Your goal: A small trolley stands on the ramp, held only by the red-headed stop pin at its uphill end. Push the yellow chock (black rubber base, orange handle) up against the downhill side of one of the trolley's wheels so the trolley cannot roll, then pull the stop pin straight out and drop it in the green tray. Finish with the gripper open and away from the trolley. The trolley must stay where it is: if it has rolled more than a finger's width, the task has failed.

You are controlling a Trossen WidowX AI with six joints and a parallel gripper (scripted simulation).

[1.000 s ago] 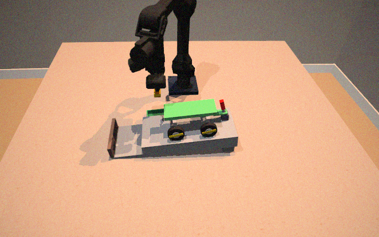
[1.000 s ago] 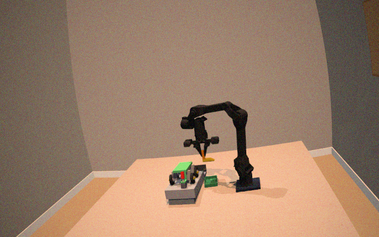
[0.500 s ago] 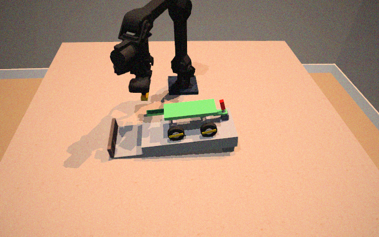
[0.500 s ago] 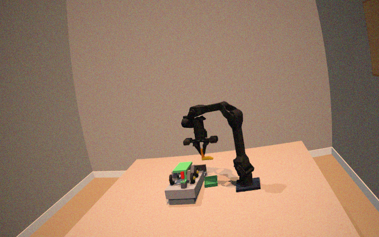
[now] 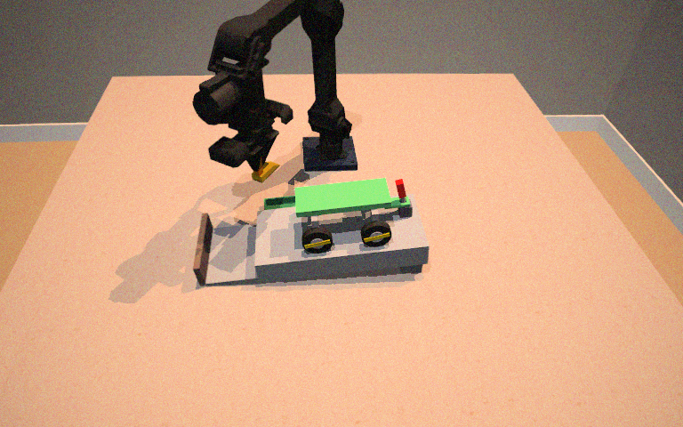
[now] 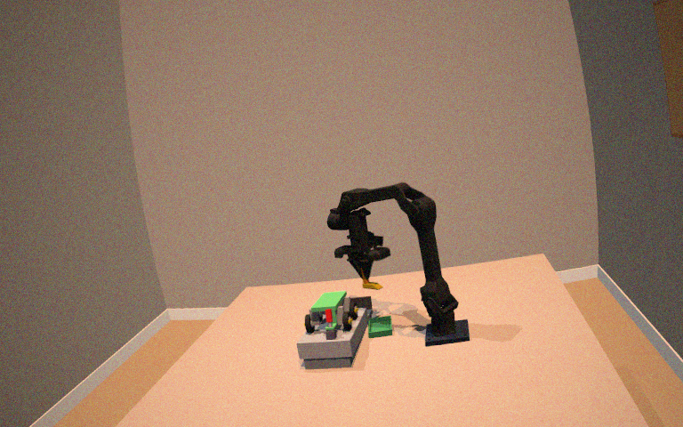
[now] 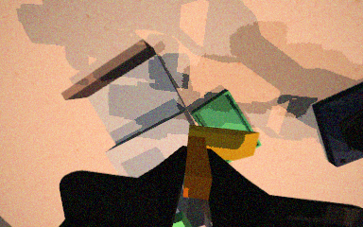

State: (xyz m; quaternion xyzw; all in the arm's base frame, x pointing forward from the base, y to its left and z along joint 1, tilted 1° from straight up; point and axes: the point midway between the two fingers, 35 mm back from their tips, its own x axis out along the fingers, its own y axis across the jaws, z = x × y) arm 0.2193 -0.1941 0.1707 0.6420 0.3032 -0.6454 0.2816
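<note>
The yellow chock is 20 mm behind my gripper tip, 10 mm to the left of it and 10 mm below it. The rest, counted from my gripper tip: trolley 110 mm ahead, 150 mm to the left, 40 mm below; then brown upright block 70 mm ahead, 120 mm to the right, 130 mm below; then green tray 30 mm behind, 70 mm to the left, 160 mm below.
</note>
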